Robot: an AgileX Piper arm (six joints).
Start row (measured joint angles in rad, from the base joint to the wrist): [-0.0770, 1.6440, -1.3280, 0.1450, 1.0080, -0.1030]
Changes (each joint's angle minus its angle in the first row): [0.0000, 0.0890, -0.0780, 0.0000, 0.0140, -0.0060]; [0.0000, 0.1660, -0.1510, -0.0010, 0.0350, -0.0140]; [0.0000, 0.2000, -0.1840, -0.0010, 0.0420, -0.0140]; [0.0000, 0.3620, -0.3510, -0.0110, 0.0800, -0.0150]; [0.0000, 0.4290, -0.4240, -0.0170, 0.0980, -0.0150]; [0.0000, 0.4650, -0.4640, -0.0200, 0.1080, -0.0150]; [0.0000, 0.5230, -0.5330, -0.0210, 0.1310, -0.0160]
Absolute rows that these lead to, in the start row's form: [-0.0770, 1.7330, -1.4060, 0.1450, 1.0220, -0.1090]; [-0.0770, 1.8100, -1.4790, 0.1440, 1.0430, -0.1170]; [-0.0770, 1.8440, -1.5120, 0.1440, 1.0500, -0.1170]; [-0.0770, 2.0060, -1.6790, 0.1340, 1.0880, -0.1180]; [-0.0770, 2.0730, -1.7520, 0.1280, 1.1060, -0.1180]; [-0.0770, 2.1090, -1.7920, 0.1250, 1.1160, -0.1180]; [-0.0770, 2.1670, -1.8610, 0.1240, 1.1390, -0.1190]
